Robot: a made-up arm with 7 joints. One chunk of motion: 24 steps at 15 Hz.
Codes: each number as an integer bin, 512 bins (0 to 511) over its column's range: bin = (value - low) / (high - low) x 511, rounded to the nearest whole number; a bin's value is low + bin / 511 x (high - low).
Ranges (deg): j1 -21..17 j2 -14..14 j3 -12..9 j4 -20..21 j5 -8..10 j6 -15..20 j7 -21..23
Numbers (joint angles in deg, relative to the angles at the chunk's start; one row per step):
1: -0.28 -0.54 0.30 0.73 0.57 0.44 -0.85
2: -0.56 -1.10 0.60 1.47 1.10 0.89 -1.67
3: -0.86 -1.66 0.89 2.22 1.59 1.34 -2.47
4: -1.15 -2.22 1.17 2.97 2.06 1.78 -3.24
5: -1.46 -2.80 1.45 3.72 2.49 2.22 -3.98
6: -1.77 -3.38 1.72 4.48 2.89 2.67 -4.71
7: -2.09 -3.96 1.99 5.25 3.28 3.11 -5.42
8: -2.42 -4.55 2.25 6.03 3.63 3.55 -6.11
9: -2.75 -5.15 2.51 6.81 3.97 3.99 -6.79
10: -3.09 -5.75 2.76 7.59 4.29 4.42 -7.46
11: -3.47 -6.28 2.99 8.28 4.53 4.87 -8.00
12: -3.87 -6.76 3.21 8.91 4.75 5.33 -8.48
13: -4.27 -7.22 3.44 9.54 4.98 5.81 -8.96
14: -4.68 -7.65 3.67 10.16 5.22 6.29 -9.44
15: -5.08 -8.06 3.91 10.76 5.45 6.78 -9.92
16: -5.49 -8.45 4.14 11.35 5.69 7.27 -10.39
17: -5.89 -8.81 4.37 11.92 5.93 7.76 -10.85
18: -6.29 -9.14 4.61 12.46 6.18 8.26 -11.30
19: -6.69 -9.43 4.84 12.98 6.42 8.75 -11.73
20: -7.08 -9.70 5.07 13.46 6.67 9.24 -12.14
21: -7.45 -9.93 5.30 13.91 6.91 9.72 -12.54
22: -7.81 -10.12 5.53 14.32 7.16 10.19 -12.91
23: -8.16 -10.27 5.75 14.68 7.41 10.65 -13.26
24: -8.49 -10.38 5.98 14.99 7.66 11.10 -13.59
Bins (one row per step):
1: 279 246 299 258 243 225 234
2: 275 235 307 268 258 232 224
3: 271 225 314 277 272 239 215
4: 267 215 320 286 286 245 206
5: 263 204 327 296 298 251 198
6: 259 194 334 305 309 258 189
7: 254 183 340 315 320 264 181
8: 250 172 347 324 330 271 173
9: 245 162 353 334 340 277 165
10: 241 151 359 344 349 284 157
11: 236 141 365 352 356 290 151
12: 230 132 370 360 362 297 145
13: 225 124 376 368 368 304 140
14: 219 116 381 376 375 311 134
15: 214 108 387 383 382 318 129
16: 209 101 393 391 389 325 123
17: 203 95 398 398 395 332 118
18: 198 89 404 405 403 340 113
19: 192 83 410 411 409 347 108
20: 187 78 415 417 416 354 103
21: 182 74 421 423 423 361 98
22: 177 71 427 428 430 368 94
23: 173 68 432 432 437 374 90
24: 168 66 438 436 445 381 86

